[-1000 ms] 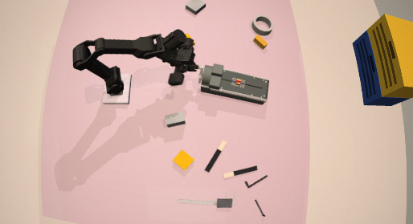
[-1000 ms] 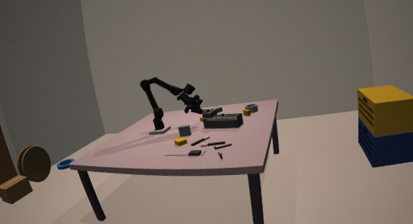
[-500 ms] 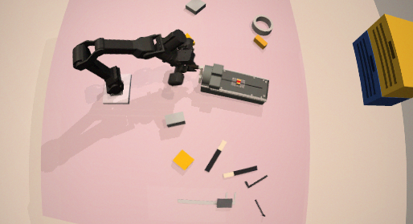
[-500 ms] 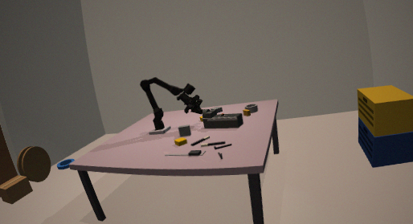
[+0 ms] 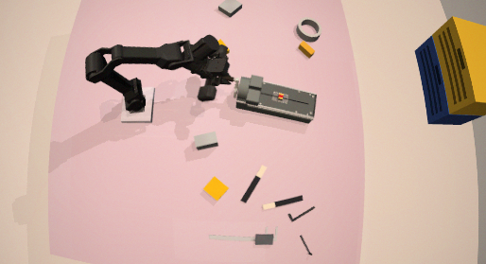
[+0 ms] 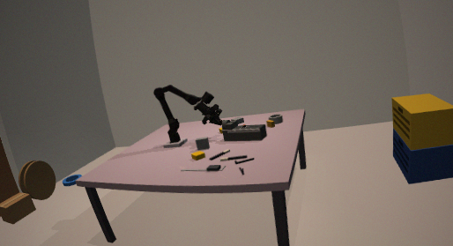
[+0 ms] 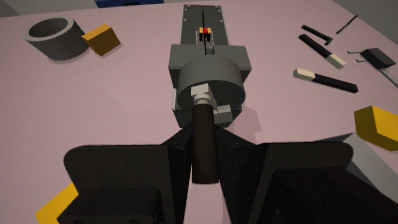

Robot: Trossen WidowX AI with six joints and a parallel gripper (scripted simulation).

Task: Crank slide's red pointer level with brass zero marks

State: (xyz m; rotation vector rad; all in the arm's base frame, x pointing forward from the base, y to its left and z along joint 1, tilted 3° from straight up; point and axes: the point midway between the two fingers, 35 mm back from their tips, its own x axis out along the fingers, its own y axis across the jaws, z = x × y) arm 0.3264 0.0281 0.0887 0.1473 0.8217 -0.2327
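My gripper tip is now 20 mm below the dark crank handle and 20 mm past it. Round my gripper tip: orange block 300 mm ahead, 160 mm to the left, 70 mm below; then red pointer 160 mm ahead, 50 mm to the right, 10 mm below.
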